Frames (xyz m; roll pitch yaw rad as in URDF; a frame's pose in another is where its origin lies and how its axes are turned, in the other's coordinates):
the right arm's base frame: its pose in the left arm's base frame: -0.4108 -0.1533 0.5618 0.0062 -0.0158 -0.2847
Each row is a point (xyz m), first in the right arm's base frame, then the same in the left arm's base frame.
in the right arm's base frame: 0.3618 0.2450 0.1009
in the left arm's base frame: 0.0035 -0.0199 0.6699
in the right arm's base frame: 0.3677 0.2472 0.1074
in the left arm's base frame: 0.0096 -0.0195 0.6765
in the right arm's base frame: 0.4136 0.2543 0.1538
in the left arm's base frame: 0.0549 -0.0256 0.7237
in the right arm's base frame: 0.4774 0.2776 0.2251
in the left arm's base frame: 0.1215 -0.0213 0.7961
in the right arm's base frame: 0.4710 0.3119 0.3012
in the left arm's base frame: 0.1237 0.0133 0.8723
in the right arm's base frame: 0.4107 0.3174 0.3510
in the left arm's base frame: 0.0665 0.0355 0.9212
